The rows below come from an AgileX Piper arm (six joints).
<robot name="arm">
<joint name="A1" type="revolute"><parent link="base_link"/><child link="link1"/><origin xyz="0 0 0.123" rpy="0 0 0"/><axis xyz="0 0 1"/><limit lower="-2.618" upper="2.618"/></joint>
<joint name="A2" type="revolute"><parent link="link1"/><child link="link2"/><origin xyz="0 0 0" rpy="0 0 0"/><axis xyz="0 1 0"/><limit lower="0" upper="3.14"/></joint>
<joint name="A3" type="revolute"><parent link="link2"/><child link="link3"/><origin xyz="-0.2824 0 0.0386" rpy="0 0 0"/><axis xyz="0 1 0"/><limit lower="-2.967" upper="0"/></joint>
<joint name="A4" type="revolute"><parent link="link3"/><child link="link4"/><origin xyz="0.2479 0 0.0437" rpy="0 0 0"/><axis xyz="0.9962 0 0.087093"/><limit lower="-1.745" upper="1.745"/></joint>
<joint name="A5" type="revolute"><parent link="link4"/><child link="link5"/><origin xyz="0 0 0" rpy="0 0 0"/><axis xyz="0 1 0"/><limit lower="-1.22" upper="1.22"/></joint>
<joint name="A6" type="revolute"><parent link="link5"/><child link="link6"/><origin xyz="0.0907 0 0.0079" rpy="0 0 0"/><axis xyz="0.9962 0 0.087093"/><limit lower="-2.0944" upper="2.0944"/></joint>
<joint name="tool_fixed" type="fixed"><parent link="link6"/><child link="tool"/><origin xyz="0 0 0" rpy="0 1.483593 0"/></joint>
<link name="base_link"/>
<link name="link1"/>
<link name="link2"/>
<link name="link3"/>
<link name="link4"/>
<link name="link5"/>
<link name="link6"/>
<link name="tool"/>
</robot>
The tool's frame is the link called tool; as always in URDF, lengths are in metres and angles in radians.
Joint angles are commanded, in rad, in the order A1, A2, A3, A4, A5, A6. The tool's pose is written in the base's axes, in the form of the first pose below.
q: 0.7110 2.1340 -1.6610 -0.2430 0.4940 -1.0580
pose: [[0.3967 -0.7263 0.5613 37.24], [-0.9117 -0.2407 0.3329 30.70], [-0.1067 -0.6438 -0.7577 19.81], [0 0 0 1]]
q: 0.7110 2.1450 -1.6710 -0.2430 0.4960 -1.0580
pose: [[0.3961 -0.7278 0.5599 37.40], [-0.9121 -0.2417 0.3311 30.83], [-0.1056 -0.6418 -0.7596 19.57], [0 0 0 1]]
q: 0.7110 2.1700 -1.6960 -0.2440 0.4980 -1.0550
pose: [[0.3937 -0.7295 0.5593 37.80], [-0.9131 -0.2403 0.3294 31.17], [-0.1059 -0.6404 -0.7607 19.09], [0 0 0 1]]
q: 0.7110 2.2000 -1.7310 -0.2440 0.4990 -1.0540
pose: [[0.3931 -0.7279 0.5618 38.32], [-0.9132 -0.2376 0.3312 31.62], [-0.1077 -0.6432 -0.7581 18.65], [0 0 0 1]]
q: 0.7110 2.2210 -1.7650 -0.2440 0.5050 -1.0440
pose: [[0.3853 -0.7284 0.5666 38.76], [-0.9155 -0.2247 0.3337 31.98], [-0.1158 -0.6473 -0.7534 18.59], [0 0 0 1]]
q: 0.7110 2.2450 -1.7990 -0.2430 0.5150 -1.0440
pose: [[0.3829 -0.7289 0.5676 39.18], [-0.9165 -0.2226 0.3324 32.32], [-0.1160 -0.6475 -0.7532 18.34], [0 0 0 1]]
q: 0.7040 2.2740 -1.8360 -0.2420 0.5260 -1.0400
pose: [[0.3707 -0.7338 0.5693 39.87], [-0.9213 -0.2129 0.3255 32.42], [-0.1177 -0.6451 -0.7550 17.91], [0 0 0 1]]
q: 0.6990 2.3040 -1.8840 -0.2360 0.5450 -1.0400
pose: [[0.3600 -0.7381 0.5706 40.55], [-0.9250 -0.2027 0.3213 32.64], [-0.1215 -0.6435 -0.7558 17.70], [0 0 0 1]]
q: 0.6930 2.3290 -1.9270 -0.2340 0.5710 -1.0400
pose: [[0.3478 -0.7442 0.5703 41.15], [-0.9300 -0.1966 0.3107 32.69], [-0.1191 -0.6384 -0.7604 17.55], [0 0 0 1]]
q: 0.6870 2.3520 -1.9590 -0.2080 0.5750 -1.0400
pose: [[0.3325 -0.7543 0.5661 41.64], [-0.9321 -0.1714 0.3191 32.84], [-0.1437 -0.6338 -0.7601 17.26], [0 0 0 1]]
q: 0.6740 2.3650 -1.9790 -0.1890 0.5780 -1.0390
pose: [[0.3126 -0.7628 0.5661 42.23], [-0.9359 -0.1455 0.3208 32.54], [-0.1624 -0.6300 -0.7594 17.14], [0 0 0 1]]
